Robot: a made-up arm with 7 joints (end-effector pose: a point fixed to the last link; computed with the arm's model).
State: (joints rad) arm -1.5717 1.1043 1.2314 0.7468 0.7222 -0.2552 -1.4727
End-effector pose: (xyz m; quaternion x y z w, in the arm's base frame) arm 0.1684 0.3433 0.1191 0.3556 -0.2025 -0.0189 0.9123
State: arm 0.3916 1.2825 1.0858 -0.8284 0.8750 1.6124 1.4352
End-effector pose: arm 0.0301 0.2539 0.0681 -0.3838 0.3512 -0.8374 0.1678
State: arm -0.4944 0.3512 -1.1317 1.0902 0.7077 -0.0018 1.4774
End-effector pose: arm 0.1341 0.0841 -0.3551 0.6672 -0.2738 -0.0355 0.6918
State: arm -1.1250 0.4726 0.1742 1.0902 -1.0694 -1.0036 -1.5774
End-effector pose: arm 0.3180 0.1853 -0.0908 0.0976 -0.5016 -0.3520 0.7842
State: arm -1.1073 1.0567 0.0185 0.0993 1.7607 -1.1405 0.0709
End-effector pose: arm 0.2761 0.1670 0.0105 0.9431 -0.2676 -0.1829 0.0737
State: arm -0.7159 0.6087 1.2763 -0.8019 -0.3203 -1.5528 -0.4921
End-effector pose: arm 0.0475 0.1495 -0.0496 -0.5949 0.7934 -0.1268 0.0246
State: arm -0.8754 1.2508 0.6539 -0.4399 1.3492 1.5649 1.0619
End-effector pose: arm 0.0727 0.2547 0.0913 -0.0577 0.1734 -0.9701 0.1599
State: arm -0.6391 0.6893 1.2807 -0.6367 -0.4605 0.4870 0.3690
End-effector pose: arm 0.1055 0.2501 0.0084 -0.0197 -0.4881 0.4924 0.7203
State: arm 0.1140 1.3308 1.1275 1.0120 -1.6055 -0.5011 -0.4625
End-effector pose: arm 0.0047 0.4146 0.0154 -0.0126 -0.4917 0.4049 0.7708
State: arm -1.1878 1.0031 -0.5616 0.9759 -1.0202 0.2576 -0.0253
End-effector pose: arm 0.3214 0.2439 -0.0640 0.0326 0.1447 0.1314 0.9802
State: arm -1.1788 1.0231 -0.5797 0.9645 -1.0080 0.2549 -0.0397
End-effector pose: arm 0.3181 0.2482 -0.0634 0.0506 0.1489 0.1279 0.9792
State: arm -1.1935 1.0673 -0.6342 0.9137 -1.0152 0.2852 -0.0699
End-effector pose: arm 0.3157 0.2500 -0.0545 0.0754 0.1577 0.1043 0.9791
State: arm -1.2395 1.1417 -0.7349 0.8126 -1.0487 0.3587 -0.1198
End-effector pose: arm 0.3126 0.2484 -0.0376 0.1066 0.1784 0.0574 0.9765
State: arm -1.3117 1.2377 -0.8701 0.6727 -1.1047 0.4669 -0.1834
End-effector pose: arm 0.3056 0.2444 -0.0190 0.1375 0.2187 -0.0025 0.9660
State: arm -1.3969 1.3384 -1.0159 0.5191 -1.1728 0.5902 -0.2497
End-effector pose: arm 0.2932 0.2403 -0.0053 0.1584 0.2772 -0.0607 0.9457
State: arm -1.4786 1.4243 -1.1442 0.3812 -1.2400 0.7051 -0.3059
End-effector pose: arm 0.2781 0.2371 0.0019 0.1636 0.3392 -0.1066 0.9202
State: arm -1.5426 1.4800 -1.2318 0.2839 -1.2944 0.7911 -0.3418
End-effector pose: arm 0.2659 0.2342 0.0051 0.1580 0.3855 -0.1370 0.8987
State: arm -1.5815 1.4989 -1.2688 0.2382 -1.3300 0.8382 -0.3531
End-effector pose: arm 0.2610 0.2304 0.0073 0.1508 0.4052 -0.1535 0.8885
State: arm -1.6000 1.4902 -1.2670 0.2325 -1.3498 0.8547 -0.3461
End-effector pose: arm 0.2627 0.2258 0.0098 0.1457 0.4033 -0.1606 0.8890
